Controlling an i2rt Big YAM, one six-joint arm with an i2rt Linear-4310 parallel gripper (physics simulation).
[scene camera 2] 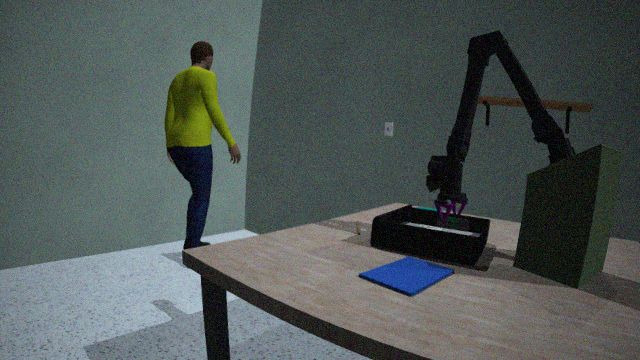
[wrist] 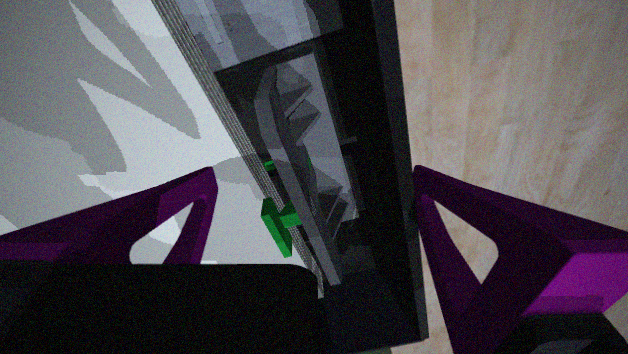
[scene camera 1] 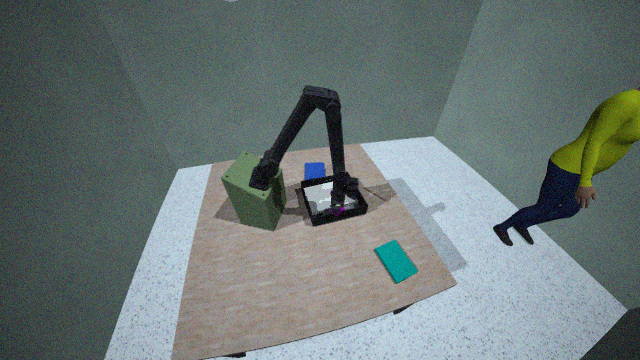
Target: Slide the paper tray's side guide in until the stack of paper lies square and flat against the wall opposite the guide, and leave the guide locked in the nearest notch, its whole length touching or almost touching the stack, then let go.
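Frame: origin at the arm's base, x ahead, y right, z down, level; metres.
Seen in the pictures: gripper, between the fingertips: (scene camera 2: pixel 449 221) (wrist: pixel 313 177) (scene camera 1: pixel 336 209); arm's base, origin of its link: (scene camera 2: pixel 565 167) (scene camera 1: pixel 259 179).
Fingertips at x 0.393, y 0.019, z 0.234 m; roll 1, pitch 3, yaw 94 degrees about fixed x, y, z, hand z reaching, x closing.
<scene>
Offsets run from my fingertips to a thing's middle. "pt": to the spot under its first point.
The black paper tray @[dz +0.015, dx -0.008, dy -0.113 m] (scene camera 1: pixel 339 217) (scene camera 2: pixel 425 242) (wrist: pixel 404 150) stands on the table. The white paper stack @[dz +0.032, dx -0.021, dy -0.139 m] (scene camera 1: pixel 319 192) (scene camera 2: pixel 440 228) (wrist: pixel 150 110) lies in it, and its edge runs aslant to the tray's near wall in the wrist view. The grey guide bar @[pt dz -0.016, dx -0.030, dy -0.002 m] (wrist: pixel 316 245) lies beside that edge; the gap looks wider at the bar's upper end and narrow lower down. A green latch piece @[pt dz -0.016, dx -0.019, dy -0.018 m] (wrist: pixel 281 232) sits at the stack edge. My gripper (scene camera 1: pixel 338 209) (scene camera 2: pixel 451 214) (wrist: pixel 313 177) is open and empty above the guide, its purple fingers wide on either side. Notch engagement cannot be seen.
A green box (scene camera 1: pixel 255 200) (scene camera 2: pixel 560 225) stands beside the tray near the arm base. A blue flat item @[dz +0.059, dx -0.103, dy -0.415 m] (scene camera 1: pixel 315 170) (scene camera 2: pixel 407 275) and a teal flat item @[dz +0.054, dx +0.271, dy +0.313 m] (scene camera 1: pixel 396 261) lie on the table. A thin stick @[dz +0.059, dx +0.288, dy -0.162 m] (scene camera 1: pixel 375 193) lies by the tray. A person (scene camera 2: pixel 192 110) stands beyond the table.
</scene>
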